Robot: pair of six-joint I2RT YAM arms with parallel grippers.
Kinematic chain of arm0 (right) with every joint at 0, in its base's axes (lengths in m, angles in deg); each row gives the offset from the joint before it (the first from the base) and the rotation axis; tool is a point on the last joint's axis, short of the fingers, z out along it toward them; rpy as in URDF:
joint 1: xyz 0 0 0.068 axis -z
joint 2: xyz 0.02 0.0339 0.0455 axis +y
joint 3: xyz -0.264 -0.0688 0 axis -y
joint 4: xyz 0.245 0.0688 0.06 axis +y
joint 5: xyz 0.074 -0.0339 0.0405 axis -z
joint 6: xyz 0.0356 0 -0.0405 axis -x
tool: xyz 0 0 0 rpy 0 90 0
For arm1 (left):
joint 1: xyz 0 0 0.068 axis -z
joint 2: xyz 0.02 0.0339 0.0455 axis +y
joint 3: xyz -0.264 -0.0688 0 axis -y
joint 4: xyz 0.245 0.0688 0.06 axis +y
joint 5: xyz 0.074 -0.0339 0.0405 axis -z
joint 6: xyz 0.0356 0 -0.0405 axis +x
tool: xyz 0 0 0 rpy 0 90 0
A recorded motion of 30 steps. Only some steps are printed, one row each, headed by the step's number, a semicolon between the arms.
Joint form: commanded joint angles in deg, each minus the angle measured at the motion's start. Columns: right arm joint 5, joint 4, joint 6, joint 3, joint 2, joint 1; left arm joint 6, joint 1, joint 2, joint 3, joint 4, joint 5.
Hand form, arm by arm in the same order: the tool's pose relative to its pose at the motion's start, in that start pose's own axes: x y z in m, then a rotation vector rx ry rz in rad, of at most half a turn. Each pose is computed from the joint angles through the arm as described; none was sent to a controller.
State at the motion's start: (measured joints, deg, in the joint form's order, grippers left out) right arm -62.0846 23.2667 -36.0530 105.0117 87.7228 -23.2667; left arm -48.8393 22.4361 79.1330 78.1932 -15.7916 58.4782
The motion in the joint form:
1: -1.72 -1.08 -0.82 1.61 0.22 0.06; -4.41 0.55 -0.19 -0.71 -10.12 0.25
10: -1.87 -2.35 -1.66 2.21 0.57 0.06; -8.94 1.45 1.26 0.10 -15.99 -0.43
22: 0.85 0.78 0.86 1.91 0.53 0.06; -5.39 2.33 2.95 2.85 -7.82 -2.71
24: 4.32 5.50 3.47 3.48 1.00 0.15; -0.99 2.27 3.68 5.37 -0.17 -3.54
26: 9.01 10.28 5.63 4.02 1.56 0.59; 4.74 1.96 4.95 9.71 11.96 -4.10
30: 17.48 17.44 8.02 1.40 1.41 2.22; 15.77 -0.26 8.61 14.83 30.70 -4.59
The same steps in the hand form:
1: -0.0052 0.0079 -0.0016 -0.0350 0.0014 -0.0240; -0.0058 -0.0125 0.0011 0.0784 -0.0462 0.0644
10: -0.0083 0.0095 -0.0013 -0.0443 -0.0064 -0.0331; -0.0103 -0.0154 0.0074 0.1251 -0.0733 0.0593
22: -0.0047 0.0039 -0.0009 0.0100 -0.0134 -0.0242; -0.0109 -0.0055 0.0168 0.0604 -0.0591 0.0120
24: -0.0041 0.0017 -0.0019 0.0791 -0.0224 -0.0147; -0.0127 -0.0011 0.0189 0.0049 -0.0354 0.0039
26: -0.0013 -0.0077 -0.0034 0.1790 -0.0316 0.0183; -0.0152 0.0043 0.0202 -0.0724 0.0165 -0.0257
30: 0.0123 -0.0323 -0.0115 0.3804 -0.0324 0.1131; -0.0105 0.0328 0.0144 -0.2180 0.1244 -0.0812

